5 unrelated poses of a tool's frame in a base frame.
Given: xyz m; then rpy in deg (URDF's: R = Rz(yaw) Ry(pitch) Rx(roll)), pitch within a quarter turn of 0, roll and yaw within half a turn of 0.
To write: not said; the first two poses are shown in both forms.
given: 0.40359 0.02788 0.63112 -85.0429 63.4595 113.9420
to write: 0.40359 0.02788 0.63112 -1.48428 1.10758 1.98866
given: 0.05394 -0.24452 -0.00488 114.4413 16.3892 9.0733
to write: 0.05394 -0.24452 -0.00488 1.99738 0.28605 0.15836
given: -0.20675 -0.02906 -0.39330 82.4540 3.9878 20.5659
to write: -0.20675 -0.02906 -0.39330 1.43909 0.06960 0.35894
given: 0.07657 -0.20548 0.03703 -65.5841 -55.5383 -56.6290
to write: 0.07657 -0.20548 0.03703 -1.14466 -0.96933 -0.98836
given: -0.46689 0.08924 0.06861 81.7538 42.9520 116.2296
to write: -0.46689 0.08924 0.06861 1.42687 0.74965 2.02859
